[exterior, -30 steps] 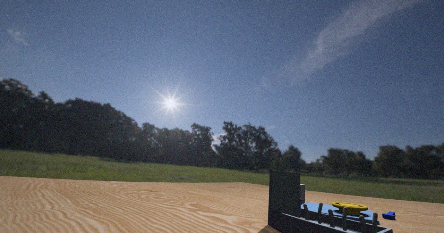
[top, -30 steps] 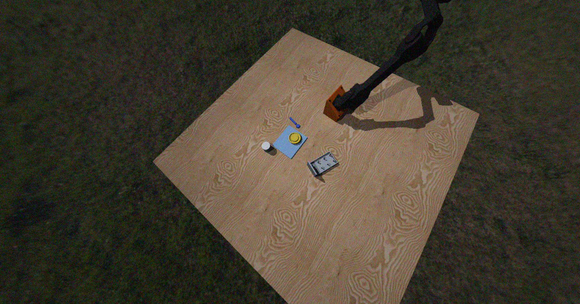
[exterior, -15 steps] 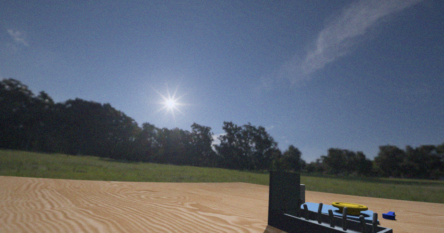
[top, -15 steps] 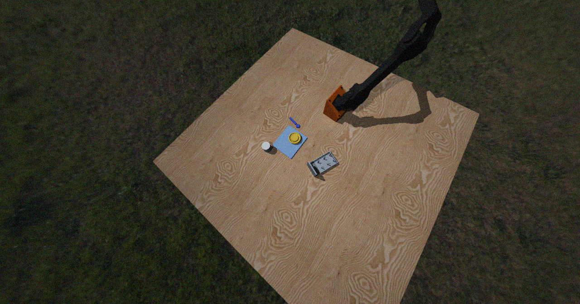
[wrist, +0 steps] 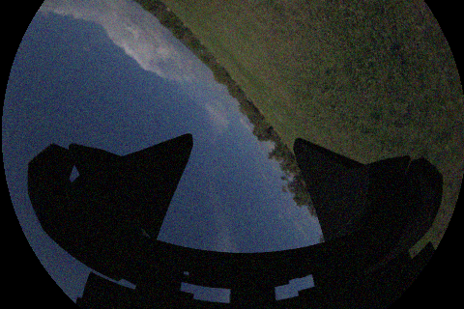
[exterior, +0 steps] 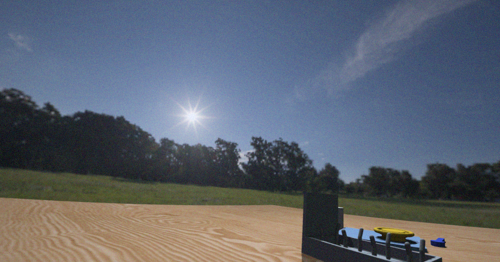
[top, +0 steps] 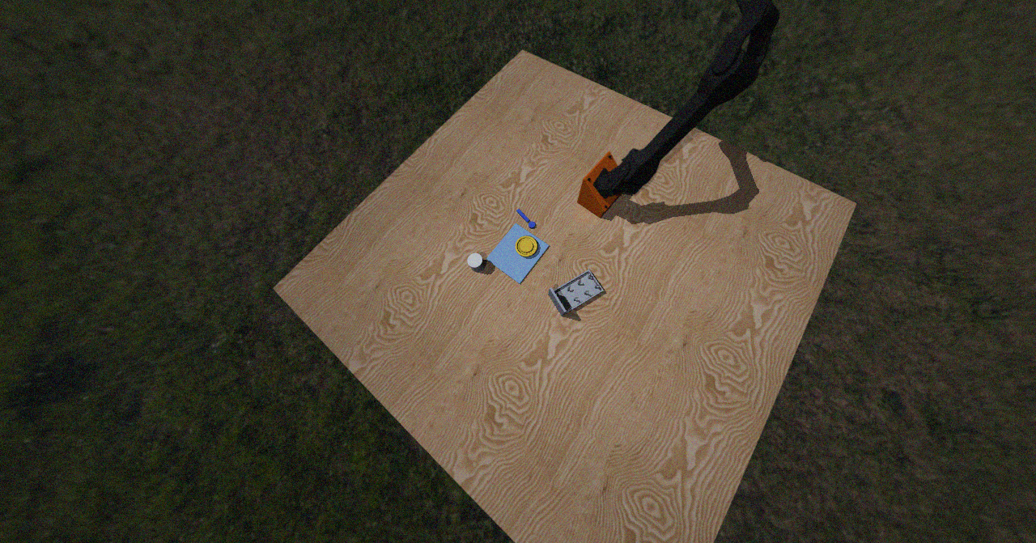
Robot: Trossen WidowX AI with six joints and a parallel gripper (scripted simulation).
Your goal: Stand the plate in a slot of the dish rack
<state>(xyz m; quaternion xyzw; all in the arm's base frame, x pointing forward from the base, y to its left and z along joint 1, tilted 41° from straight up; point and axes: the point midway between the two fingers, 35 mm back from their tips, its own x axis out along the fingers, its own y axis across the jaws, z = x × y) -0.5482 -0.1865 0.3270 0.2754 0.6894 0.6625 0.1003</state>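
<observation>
The yellow plate is 81 cm ahead of my gripper tip, 49 cm below it and 19 cm to the right of it. The rest, counted from my gripper tip: grey dish rack: 84 cm ahead, 49 cm below; light blue mat: 83 cm ahead, 51 cm below, 21 cm to the right; blue spoon: 73 cm ahead, 51 cm below, 24 cm to the right.
</observation>
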